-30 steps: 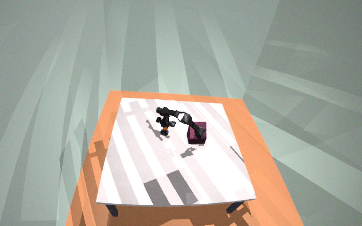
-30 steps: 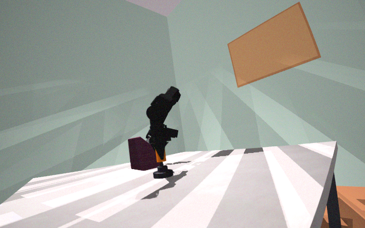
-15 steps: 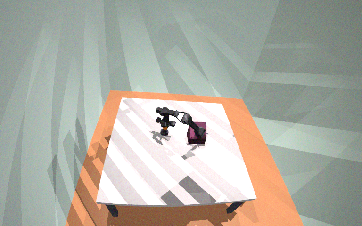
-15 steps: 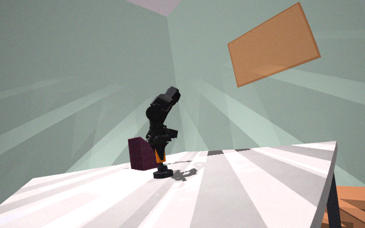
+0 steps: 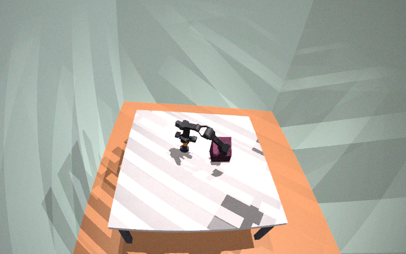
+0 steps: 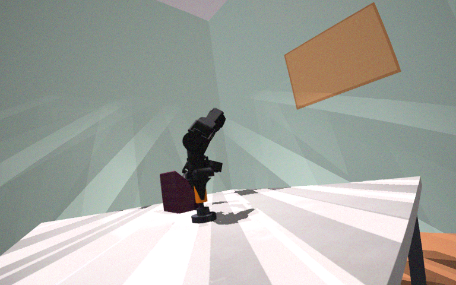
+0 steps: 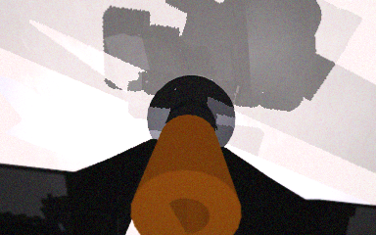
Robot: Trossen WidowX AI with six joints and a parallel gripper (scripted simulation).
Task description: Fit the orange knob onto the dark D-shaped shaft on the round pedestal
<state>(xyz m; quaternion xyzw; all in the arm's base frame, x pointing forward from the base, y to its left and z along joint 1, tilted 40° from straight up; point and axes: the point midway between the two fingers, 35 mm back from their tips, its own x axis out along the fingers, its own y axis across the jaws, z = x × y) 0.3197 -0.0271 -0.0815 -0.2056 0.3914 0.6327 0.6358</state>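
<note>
Right now the orange knob is 2 cm above my gripper tip. The rest, counted from my gripper tip: pedestal: 4 cm below.
</note>
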